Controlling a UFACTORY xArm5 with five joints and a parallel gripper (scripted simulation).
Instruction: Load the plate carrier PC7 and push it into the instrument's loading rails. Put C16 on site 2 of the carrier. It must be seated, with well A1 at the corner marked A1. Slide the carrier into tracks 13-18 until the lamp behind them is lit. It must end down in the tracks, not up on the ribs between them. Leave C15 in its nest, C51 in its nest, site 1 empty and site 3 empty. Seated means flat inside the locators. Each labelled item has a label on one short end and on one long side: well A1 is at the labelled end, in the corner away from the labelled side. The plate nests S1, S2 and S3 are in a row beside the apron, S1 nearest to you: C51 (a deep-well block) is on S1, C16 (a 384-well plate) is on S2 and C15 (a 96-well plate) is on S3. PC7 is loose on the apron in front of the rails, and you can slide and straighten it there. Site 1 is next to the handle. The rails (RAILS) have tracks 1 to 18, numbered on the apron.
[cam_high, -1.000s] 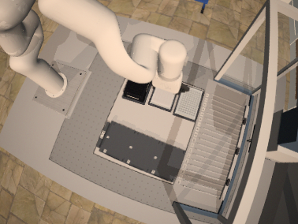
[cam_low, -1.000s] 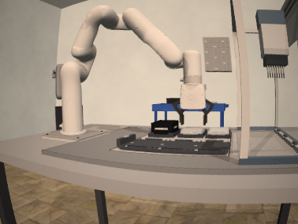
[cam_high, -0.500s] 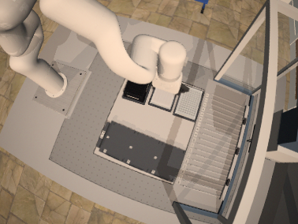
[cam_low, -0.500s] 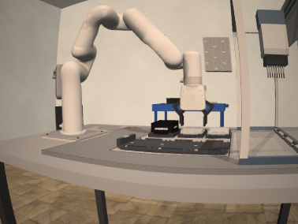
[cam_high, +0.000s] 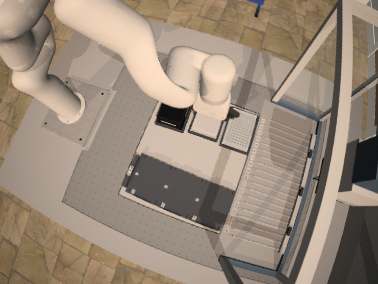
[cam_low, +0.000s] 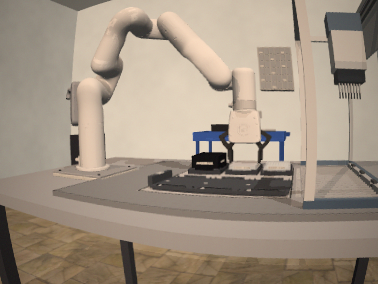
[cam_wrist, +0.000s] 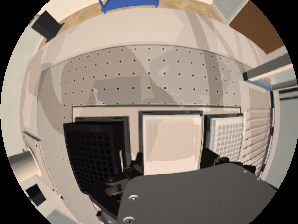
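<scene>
Now: the plate nest S2 30 mm below my hand. Also, from my hand: instrument frame post: 370 mm to the right, 260 mm ahead, 210 mm above; carrier PC7: 260 mm to the right, 40 mm ahead, 20 mm below; black deep-well block C51: 110 mm behind, 30 mm to the right.
</scene>
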